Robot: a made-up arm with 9 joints. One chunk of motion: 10 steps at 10 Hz.
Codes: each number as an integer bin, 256 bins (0 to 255) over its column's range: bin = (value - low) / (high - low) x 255, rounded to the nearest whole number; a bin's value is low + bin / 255 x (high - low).
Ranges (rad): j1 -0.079..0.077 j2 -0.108..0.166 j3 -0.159..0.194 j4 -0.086..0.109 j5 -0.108..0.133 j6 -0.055..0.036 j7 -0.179..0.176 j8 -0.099..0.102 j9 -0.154..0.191
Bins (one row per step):
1: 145 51 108 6 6 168 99 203 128
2: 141 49 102 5 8 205 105 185 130
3: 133 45 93 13 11 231 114 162 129
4: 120 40 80 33 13 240 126 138 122
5: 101 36 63 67 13 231 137 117 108
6: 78 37 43 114 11 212 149 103 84
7: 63 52 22 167 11 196 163 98 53
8: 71 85 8 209 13 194 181 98 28
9: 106 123 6 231 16 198 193 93 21
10: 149 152 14 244 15 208 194 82 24
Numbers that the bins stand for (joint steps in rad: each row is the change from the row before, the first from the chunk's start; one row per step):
1: 0.00971 -0.05320 -0.00949 -0.08141 -0.10233 0.00495 -0.04118 0.06101 0.01918
2: 0.00726 -0.05535 -0.01780 -0.08218 -0.10044 0.01816 -0.03282 0.04682 0.02188
3: 0.00236 -0.05965 -0.03026 -0.07606 -0.09760 0.02744 -0.02029 0.02869 0.02053
4: -0.00559 -0.06502 -0.04825 -0.06076 -0.09571 0.03065 -0.00359 0.00978 0.01106
5: -0.01721 -0.06932 -0.07179 -0.03476 -0.09571 0.02744 0.01173 -0.00678 -0.00788
6: -0.03128 -0.06824 -0.09947 0.00118 -0.09760 0.02065 0.02843 -0.01781 -0.04035
7: -0.04046 -0.05213 -0.12855 0.04171 -0.09760 0.01495 0.04792 -0.02175 -0.08229
8: -0.03556 -0.01667 -0.14793 0.07382 -0.09571 0.01423 0.07298 -0.02175 -0.11612
9: -0.01415 0.02416 -0.15069 0.09065 -0.09288 0.01566 0.08969 -0.02569 -0.12559
10: 0.01215 0.05533 -0.13962 0.10059 -0.09382 0.01923 0.09108 -0.03436 -0.12153

